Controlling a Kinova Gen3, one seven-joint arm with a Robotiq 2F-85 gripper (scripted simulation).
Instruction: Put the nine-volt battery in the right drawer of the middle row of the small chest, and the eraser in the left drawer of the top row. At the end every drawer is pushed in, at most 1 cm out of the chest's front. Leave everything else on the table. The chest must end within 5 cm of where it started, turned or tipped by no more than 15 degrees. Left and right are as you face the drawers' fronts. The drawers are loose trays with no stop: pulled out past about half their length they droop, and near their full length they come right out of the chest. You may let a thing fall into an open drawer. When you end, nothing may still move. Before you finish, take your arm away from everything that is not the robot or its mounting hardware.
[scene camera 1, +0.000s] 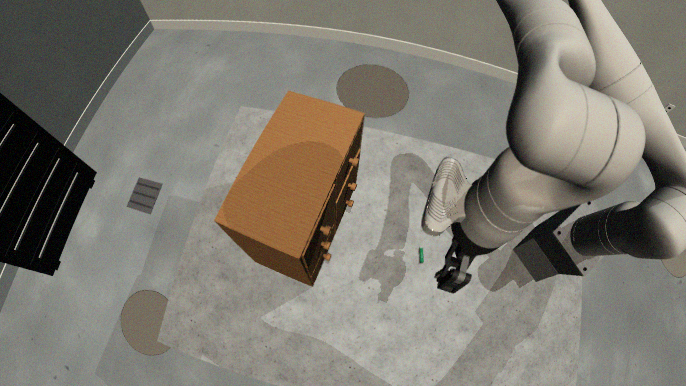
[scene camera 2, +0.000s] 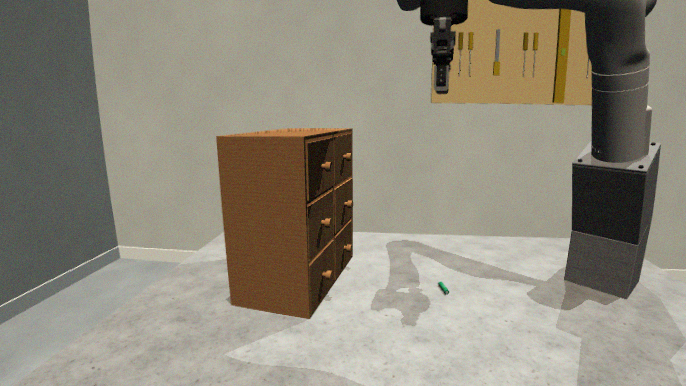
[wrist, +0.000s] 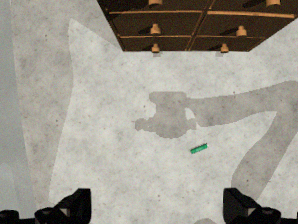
Labels:
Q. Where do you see a small wooden chest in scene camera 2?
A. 263, 187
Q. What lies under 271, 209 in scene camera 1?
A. A small wooden chest.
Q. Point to my gripper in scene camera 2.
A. At 441, 92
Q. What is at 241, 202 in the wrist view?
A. My gripper.

